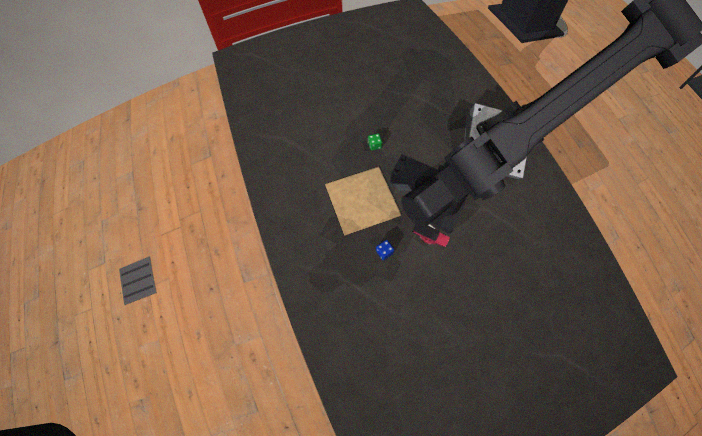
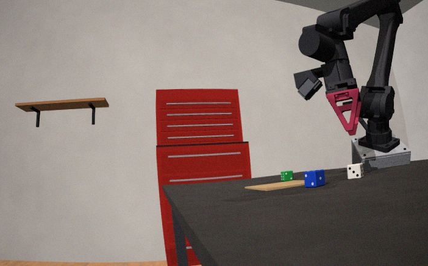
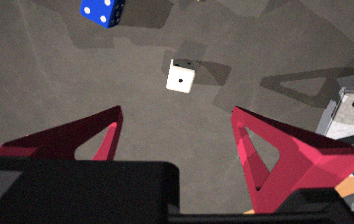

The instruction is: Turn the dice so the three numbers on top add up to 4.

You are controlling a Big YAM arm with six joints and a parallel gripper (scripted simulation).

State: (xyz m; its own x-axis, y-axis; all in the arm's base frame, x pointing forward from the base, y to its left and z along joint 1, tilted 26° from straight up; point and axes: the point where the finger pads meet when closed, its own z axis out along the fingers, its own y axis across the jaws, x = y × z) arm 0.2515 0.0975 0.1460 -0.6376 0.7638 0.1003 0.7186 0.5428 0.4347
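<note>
Right now my hand is 90 mm above the white die. From my hand the other things lie so: blue die: 110 mm ahead, 90 mm below, 10 mm to the right; green die: 280 mm to the right, 90 mm below, 20 mm ahead; tan mat: 140 mm to the right, 110 mm ahead, 100 mm below.
</note>
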